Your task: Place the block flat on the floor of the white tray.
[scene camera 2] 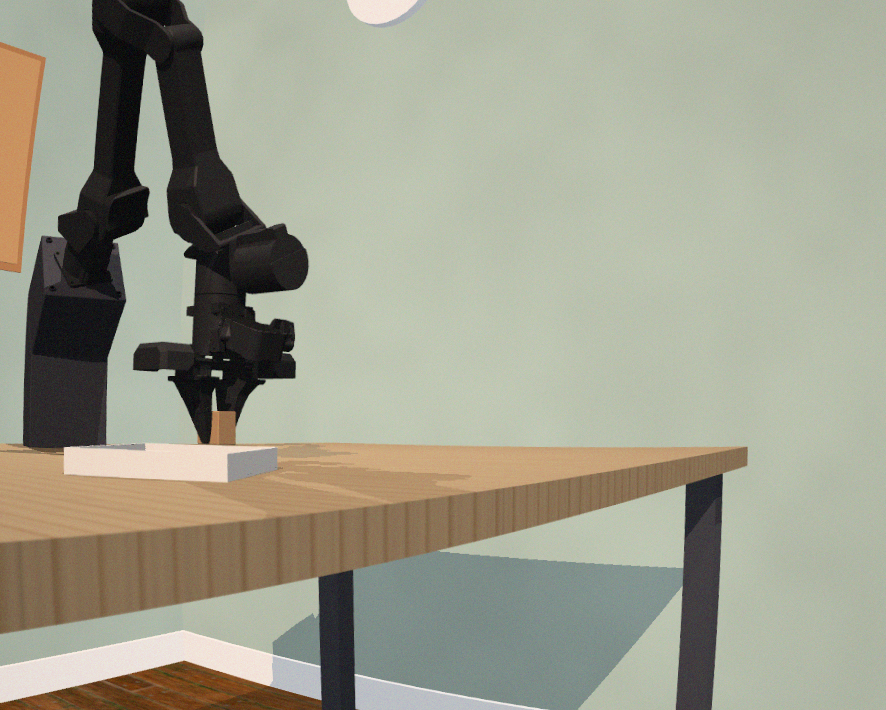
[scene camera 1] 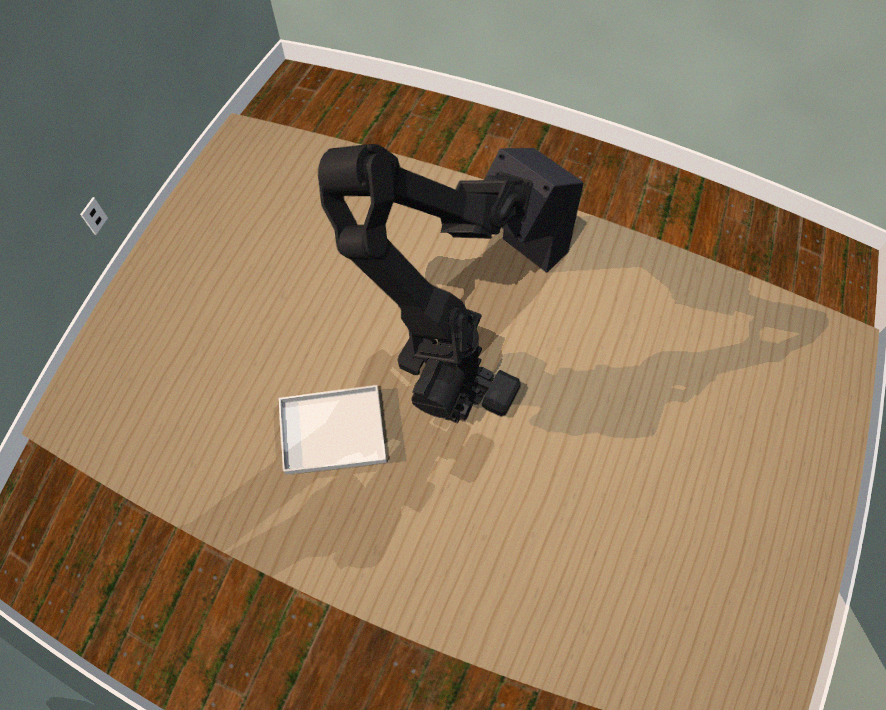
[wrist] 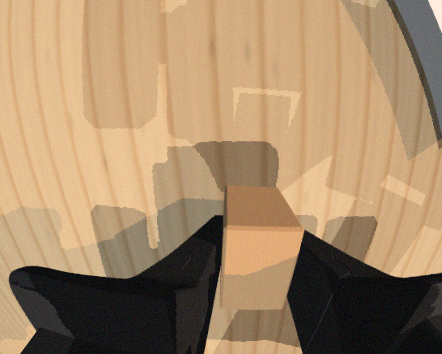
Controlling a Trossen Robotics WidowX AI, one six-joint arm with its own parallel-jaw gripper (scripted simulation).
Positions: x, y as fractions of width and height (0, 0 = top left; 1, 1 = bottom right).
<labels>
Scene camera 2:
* my gripper: 0.24, 0.62
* white tray: 0.24, 0.65
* tan wooden block: 0.25, 0.61
</labels>
